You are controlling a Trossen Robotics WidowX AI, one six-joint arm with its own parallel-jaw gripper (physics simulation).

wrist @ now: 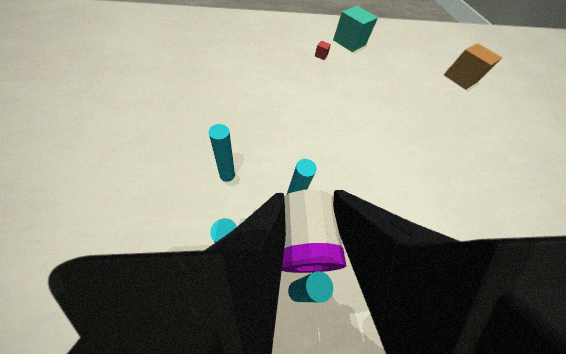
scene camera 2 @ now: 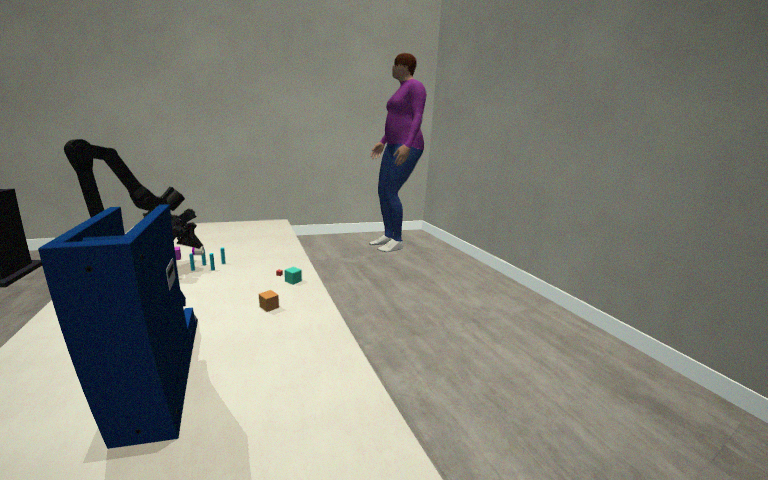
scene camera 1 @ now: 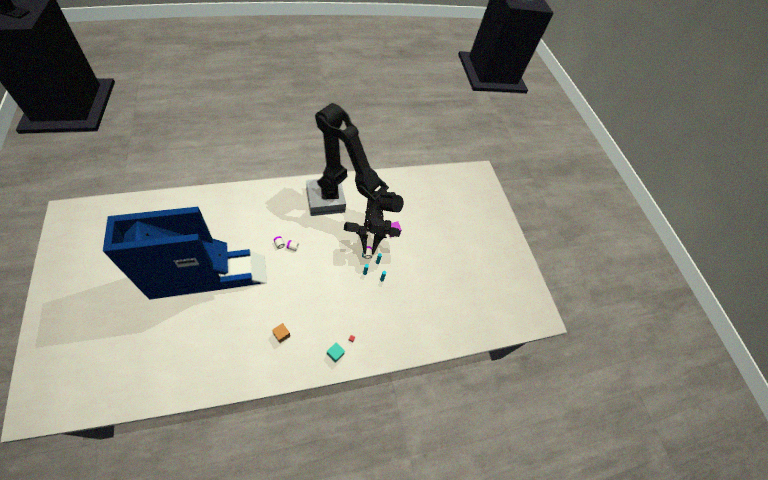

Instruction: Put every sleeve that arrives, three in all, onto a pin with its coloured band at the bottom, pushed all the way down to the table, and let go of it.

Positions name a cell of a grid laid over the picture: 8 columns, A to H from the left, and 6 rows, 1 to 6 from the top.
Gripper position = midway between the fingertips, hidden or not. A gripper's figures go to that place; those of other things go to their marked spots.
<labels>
My gripper (wrist: E4) is 11 cm from the lens. A teal cube (wrist: E1) is 40 cm from the lens. An orange cube (wrist: G2): 44 cm from the lens.
</labels>
